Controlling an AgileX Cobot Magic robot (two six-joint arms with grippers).
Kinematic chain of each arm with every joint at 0, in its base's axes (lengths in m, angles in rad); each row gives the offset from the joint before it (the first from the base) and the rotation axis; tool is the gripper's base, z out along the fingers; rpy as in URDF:
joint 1: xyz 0 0 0.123 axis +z
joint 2: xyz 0 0 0 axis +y
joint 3: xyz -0.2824 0 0.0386 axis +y
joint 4: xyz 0.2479 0 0.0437 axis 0.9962 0 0.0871
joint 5: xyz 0 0 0 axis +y
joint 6: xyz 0.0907 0 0.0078 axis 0.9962 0 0.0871
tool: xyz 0 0 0 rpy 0 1.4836 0
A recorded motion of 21 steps. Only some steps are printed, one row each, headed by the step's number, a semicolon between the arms.
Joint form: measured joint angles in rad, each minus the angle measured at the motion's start. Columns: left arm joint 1, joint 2, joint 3, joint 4, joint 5, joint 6; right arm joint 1, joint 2, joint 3, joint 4, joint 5, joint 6.
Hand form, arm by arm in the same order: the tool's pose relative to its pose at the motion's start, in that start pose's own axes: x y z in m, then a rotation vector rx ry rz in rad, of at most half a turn. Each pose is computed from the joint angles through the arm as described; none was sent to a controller.
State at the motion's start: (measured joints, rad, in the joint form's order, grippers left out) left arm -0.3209 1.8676 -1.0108 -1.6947 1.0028 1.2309; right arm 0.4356 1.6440 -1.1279 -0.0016 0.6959 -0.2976
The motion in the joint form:
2: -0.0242 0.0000 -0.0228 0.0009 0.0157 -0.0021; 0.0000 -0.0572 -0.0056 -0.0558 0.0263 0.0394
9: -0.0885 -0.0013 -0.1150 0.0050 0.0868 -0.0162; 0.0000 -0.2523 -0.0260 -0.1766 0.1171 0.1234
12: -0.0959 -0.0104 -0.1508 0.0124 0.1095 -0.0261; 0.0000 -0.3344 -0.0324 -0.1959 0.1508 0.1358
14: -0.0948 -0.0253 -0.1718 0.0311 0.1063 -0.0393; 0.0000 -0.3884 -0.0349 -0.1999 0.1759 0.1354
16: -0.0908 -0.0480 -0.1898 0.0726 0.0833 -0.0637; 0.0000 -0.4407 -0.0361 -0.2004 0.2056 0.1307
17: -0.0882 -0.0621 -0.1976 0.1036 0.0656 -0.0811; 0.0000 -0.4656 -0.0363 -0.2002 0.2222 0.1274
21: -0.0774 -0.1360 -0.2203 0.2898 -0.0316 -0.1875; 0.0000 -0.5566 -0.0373 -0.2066 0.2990 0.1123
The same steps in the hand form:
2: -0.0012 -0.0092 0.0066 0.0325 0.0158 0.0246; 0.0000 -0.0035 -0.0212 0.0463 -0.0247 -0.0017
9: -0.0093 -0.0428 0.0232 0.1571 0.0577 0.1082; 0.0078 -0.0099 -0.0939 0.1718 -0.1239 0.0125
12: -0.0155 -0.0552 0.0232 0.1928 0.0600 0.1420; 0.0149 -0.0095 -0.1233 0.2053 -0.1729 0.0220
14: -0.0204 -0.0629 0.0203 0.1931 0.0575 0.1689; 0.0213 -0.0081 -0.1416 0.2203 -0.2015 0.0258
16: -0.0251 -0.0698 0.0154 0.1657 0.0585 0.2000; 0.0291 -0.0061 -0.1585 0.2310 -0.2229 0.0279
17: -0.0271 -0.0729 0.0124 0.1417 0.0615 0.2172; 0.0333 -0.0050 -0.1662 0.2353 -0.2303 0.0283
21: -0.0328 -0.0847 -0.0043 -0.0085 0.0809 0.2940; 0.0518 -0.0007 -0.1930 0.2539 -0.2399 0.0257

